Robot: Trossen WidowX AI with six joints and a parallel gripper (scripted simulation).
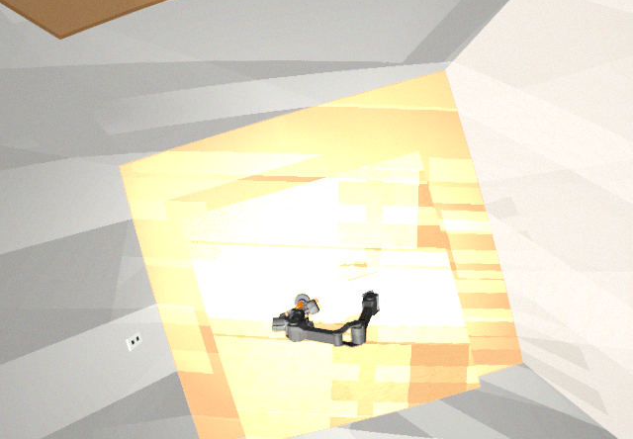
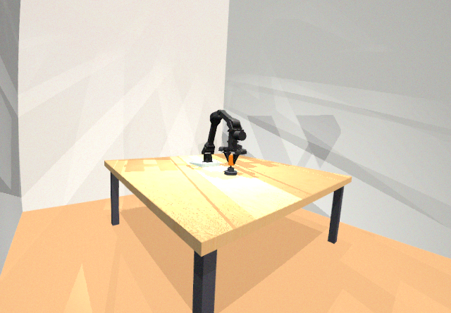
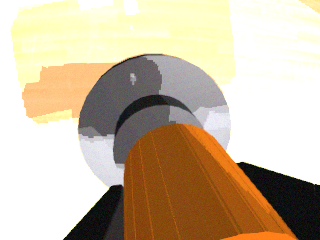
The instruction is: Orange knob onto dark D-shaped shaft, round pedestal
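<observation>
Now: the pedestal 4 cm below my gripper tip. From my gripper tip the other things lie so: orange knob 2 cm above.
</observation>
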